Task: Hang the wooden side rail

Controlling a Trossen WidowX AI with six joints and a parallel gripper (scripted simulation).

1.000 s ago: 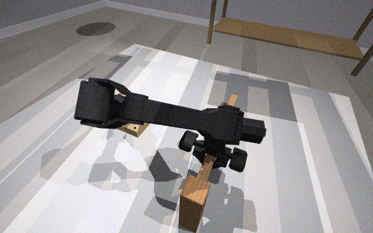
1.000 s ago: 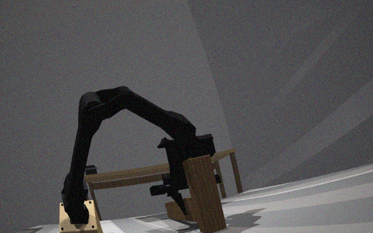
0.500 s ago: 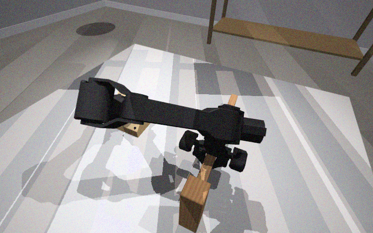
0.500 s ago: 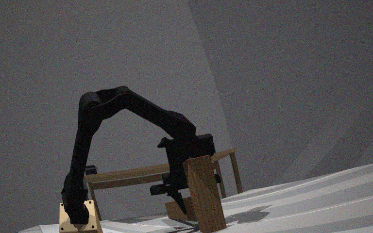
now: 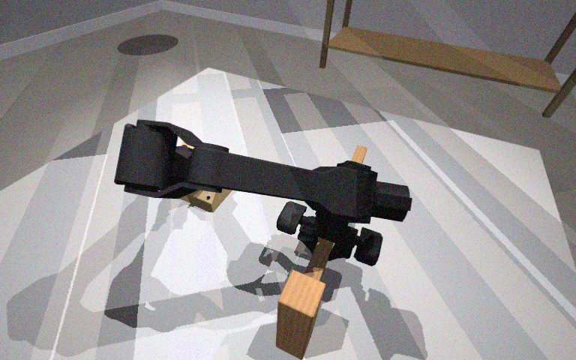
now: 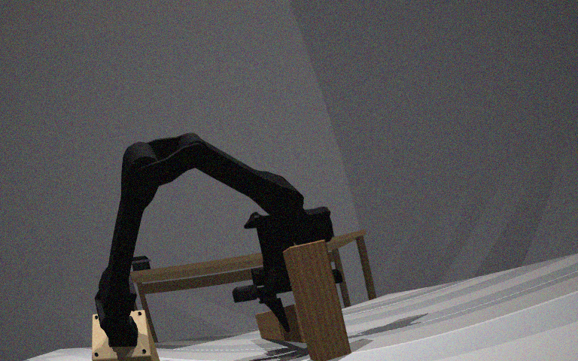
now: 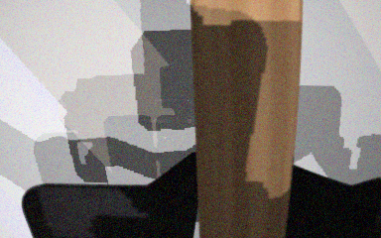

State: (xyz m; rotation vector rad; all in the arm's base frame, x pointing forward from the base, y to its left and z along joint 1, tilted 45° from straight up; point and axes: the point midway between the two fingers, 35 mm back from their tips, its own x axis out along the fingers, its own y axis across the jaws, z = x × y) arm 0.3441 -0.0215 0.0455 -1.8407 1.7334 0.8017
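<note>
Right now my gripper tip is 20 mm short of the wooden headboard post, 150 mm to the left of it and 40 mm below it.
</note>
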